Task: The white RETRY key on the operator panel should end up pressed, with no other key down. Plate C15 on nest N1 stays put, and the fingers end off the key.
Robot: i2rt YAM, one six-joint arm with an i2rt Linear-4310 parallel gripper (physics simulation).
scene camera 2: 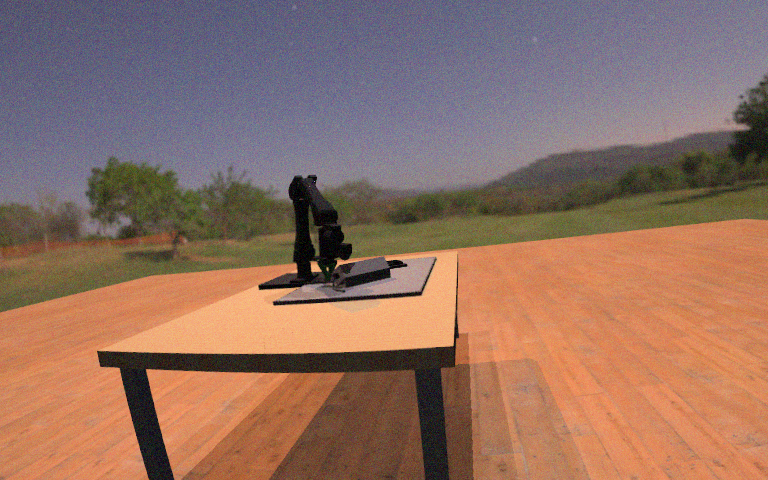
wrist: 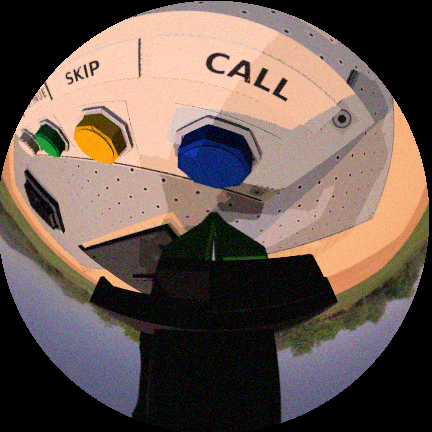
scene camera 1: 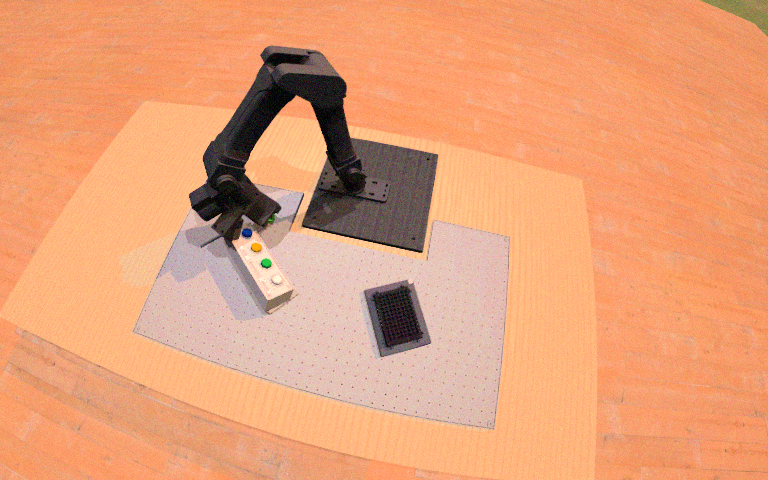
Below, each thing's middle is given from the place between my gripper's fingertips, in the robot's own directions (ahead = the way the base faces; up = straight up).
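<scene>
I find the blue CALL key [wrist: 210,155] 5 cm above my hand, 7 cm ahead of it and 3 cm to the right of it. The SKIP key [wrist: 97,136] is here too: it is 5 cm above my hand, 10 cm ahead of it and 1 cm to the left of it.
</scene>
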